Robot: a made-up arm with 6 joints.
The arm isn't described. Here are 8 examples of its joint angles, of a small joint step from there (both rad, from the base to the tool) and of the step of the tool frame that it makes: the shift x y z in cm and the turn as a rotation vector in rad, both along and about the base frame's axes.
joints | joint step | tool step
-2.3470 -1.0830 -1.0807 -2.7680 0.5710 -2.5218 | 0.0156 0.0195 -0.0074 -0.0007 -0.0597 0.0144 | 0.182 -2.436 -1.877 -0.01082 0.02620 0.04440
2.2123 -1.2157 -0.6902 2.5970 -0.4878 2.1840 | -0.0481 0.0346 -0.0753 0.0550 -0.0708 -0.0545 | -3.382 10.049 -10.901 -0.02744 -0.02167 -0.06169
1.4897 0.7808 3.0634 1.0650 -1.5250 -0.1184 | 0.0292 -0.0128 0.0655 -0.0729 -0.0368 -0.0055 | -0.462 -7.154 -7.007 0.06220 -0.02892 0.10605
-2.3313 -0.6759 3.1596 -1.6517 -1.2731 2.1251 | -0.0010 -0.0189 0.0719 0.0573 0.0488 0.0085 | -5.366 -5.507 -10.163 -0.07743 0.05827 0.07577
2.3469 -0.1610 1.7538 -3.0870 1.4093 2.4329 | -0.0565 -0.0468 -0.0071 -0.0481 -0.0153 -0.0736 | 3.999 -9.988 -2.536 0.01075 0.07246 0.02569
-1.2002 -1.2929 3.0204 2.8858 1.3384 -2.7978 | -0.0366 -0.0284 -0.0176 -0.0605 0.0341 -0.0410 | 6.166 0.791 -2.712 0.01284 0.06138 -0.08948
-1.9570 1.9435 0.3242 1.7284 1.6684 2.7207 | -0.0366 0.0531 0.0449 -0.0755 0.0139 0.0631 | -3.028 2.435 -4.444 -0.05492 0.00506 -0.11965
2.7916 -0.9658 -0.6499 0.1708 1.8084 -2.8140 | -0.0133 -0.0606 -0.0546 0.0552 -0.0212 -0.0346 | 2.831 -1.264 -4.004 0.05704 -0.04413 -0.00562
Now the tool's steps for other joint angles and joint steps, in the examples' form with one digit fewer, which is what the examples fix.
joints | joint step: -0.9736 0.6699 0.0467 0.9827 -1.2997 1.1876 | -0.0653 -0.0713 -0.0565 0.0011 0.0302 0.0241
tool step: -13.21 -2.90 5.61 -0.0021 -0.0196 -0.0298
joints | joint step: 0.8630 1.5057 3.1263 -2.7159 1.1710 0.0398 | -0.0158 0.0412 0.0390 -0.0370 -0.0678 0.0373
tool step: 0.69 -0.45 -2.71 -0.0034 -0.0751 0.0027
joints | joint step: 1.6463 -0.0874 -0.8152 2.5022 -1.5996 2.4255 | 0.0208 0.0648 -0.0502 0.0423 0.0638 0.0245
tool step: -3.25 -2.26 -14.52 -0.1790 -0.0334 0.0628
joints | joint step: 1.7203 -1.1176 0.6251 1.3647 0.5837 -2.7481 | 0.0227 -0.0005 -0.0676 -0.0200 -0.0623 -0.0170
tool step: 1.79 10.73 3.20 -0.0966 0.0387 0.0650
